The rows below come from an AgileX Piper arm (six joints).
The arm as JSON. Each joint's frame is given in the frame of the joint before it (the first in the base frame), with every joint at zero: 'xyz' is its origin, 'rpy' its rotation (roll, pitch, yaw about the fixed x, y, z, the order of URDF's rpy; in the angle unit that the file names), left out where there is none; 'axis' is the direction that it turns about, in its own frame. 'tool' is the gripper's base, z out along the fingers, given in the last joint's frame.
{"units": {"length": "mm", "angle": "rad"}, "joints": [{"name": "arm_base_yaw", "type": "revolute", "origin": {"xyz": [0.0, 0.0, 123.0]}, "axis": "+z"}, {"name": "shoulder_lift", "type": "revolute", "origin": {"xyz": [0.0, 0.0, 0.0], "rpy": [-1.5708, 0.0, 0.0]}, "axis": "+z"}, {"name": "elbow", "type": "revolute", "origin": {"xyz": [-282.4, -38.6, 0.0]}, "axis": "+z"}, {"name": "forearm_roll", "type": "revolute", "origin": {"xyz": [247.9, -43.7, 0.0], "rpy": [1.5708, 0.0, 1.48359]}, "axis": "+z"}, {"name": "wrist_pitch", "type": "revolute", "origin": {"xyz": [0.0, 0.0, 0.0], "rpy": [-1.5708, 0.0, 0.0]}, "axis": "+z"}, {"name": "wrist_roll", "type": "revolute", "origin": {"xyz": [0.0, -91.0, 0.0], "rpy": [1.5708, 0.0, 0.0]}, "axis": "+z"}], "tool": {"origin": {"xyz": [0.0, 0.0, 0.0]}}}
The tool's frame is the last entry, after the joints.
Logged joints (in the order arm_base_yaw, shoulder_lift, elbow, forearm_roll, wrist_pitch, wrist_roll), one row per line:
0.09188 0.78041 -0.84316 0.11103 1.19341 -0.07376
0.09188 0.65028 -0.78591 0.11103 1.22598 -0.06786
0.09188 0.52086 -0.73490 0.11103 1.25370 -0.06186
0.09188 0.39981 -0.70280 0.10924 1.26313 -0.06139
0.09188 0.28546 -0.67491 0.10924 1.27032 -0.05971
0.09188 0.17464 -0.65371 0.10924 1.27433 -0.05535
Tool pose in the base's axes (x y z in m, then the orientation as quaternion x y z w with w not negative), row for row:
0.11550 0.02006 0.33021 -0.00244 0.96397 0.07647 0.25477
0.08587 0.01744 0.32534 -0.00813 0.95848 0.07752 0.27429
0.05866 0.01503 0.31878 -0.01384 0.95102 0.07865 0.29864
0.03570 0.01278 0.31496 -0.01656 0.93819 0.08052 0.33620
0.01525 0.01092 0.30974 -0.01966 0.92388 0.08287 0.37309
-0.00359 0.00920 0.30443 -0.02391 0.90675 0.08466 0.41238
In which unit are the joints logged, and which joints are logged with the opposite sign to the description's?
The joints are logged in radians. Opposite sign: wrist_roll.
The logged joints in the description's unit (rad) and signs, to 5 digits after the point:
0.09188 0.78041 -0.84316 0.11103 1.19341 0.07376
0.09188 0.65028 -0.78591 0.11103 1.22598 0.06786
0.09188 0.52086 -0.73490 0.11103 1.25370 0.06186
0.09188 0.39981 -0.70280 0.10924 1.26313 0.06139
0.09188 0.28546 -0.67491 0.10924 1.27032 0.05971
0.09188 0.17464 -0.65371 0.10924 1.27433 0.05535

